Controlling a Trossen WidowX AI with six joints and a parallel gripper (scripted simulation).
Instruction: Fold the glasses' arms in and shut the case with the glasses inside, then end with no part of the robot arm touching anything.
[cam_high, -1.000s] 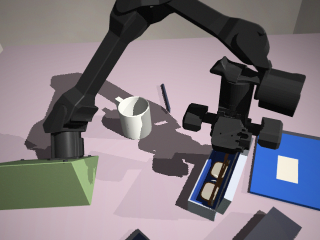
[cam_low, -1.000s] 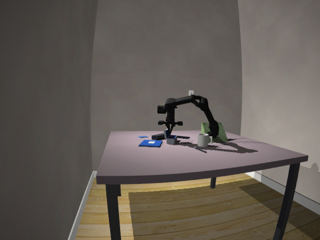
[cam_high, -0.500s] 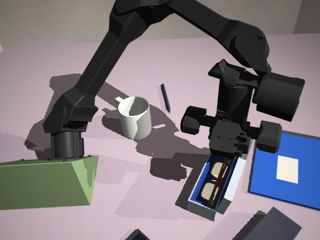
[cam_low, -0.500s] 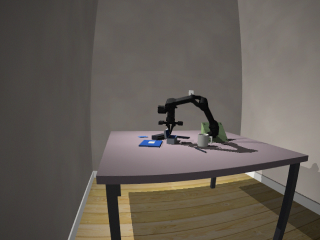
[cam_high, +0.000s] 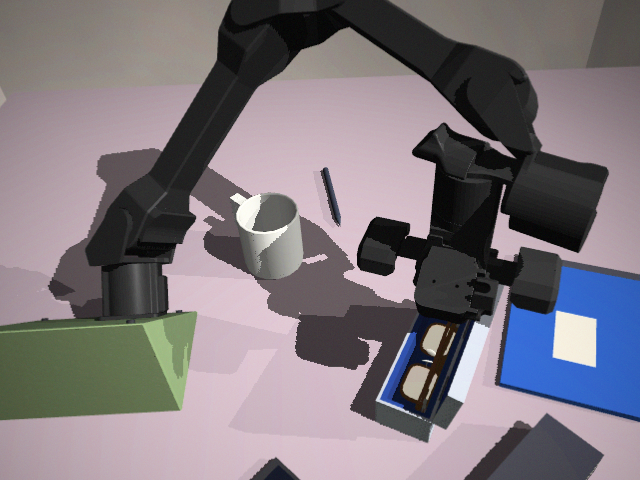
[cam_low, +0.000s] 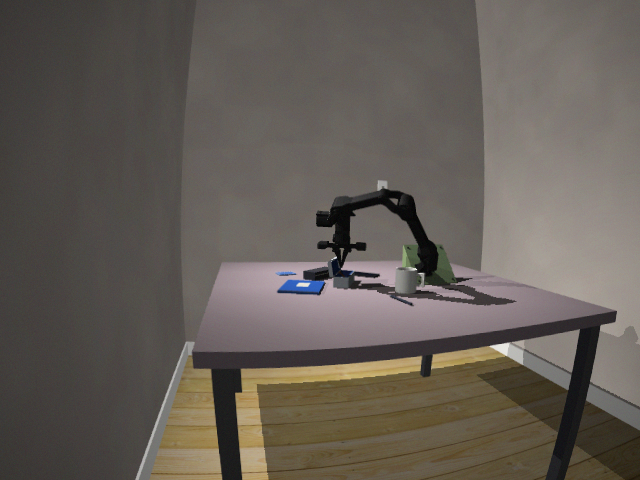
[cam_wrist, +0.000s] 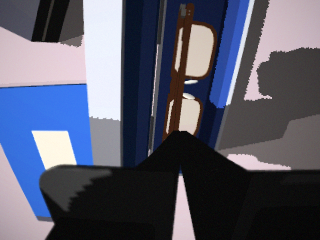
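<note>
The glasses case lid lies 4 cm to the right of my hand, 4 cm below it and 1 cm ahead of it. Round my hand: dark grey box (18 cm to the right, 8 cm below, 2 cm ahead); then white mug (19 cm to the left, 19 cm behind, 7 cm below); then glasses case (6 cm below, 3 cm to the right).
</note>
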